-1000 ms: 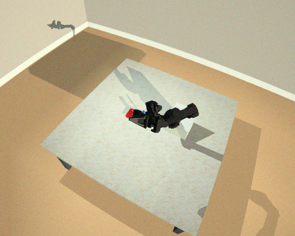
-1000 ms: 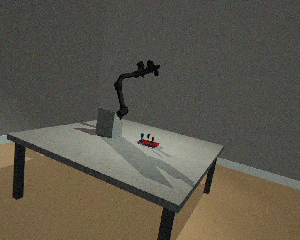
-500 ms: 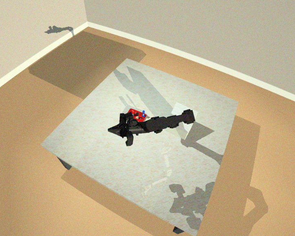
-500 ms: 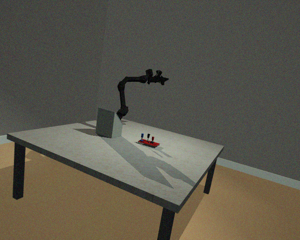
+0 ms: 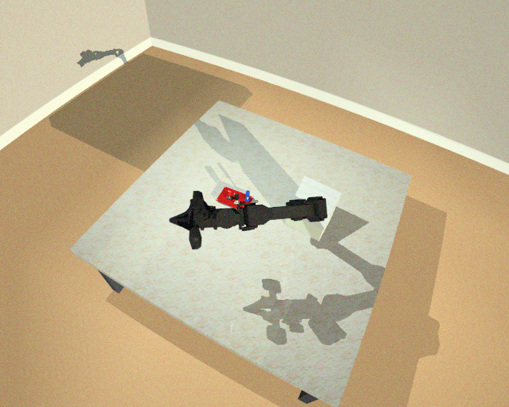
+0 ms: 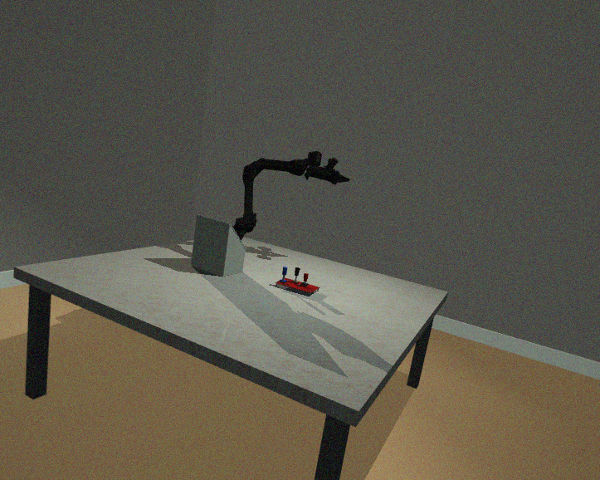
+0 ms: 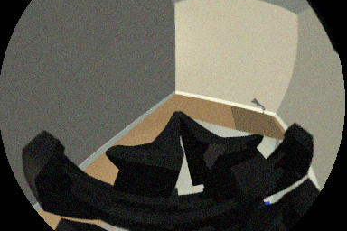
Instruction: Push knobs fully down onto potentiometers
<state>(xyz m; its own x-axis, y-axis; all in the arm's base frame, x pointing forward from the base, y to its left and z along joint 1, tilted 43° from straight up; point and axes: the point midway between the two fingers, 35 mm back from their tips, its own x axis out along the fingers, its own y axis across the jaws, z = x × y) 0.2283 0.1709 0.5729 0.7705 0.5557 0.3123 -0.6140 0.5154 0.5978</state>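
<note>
My gripper tip is now 450 mm to the left of the red knob, 400 mm above it and 120 mm short of it.
</note>
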